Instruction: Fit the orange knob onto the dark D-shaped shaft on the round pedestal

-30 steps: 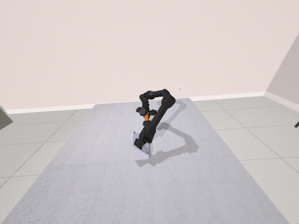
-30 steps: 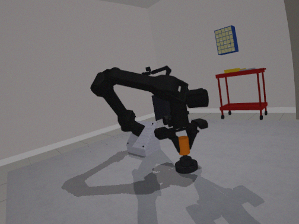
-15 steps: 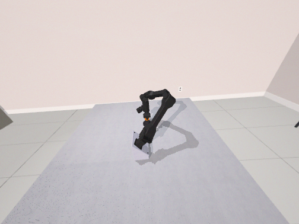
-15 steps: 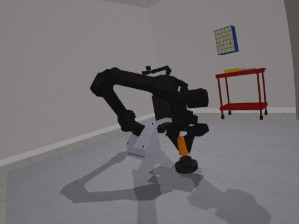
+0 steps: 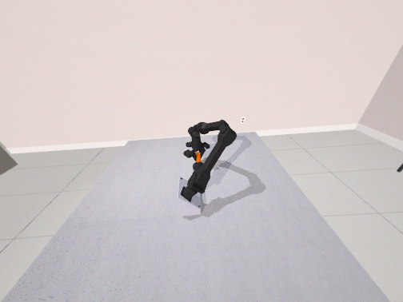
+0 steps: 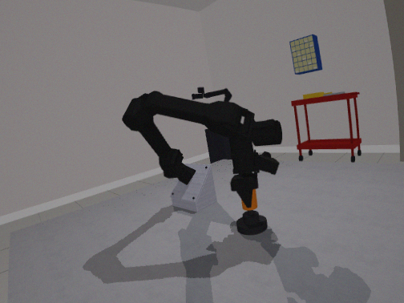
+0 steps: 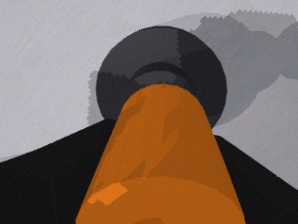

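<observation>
The orange knob is 20 mm above my gripper tip. Also, from my gripper tip: dark round pedestal 40 mm below.
</observation>
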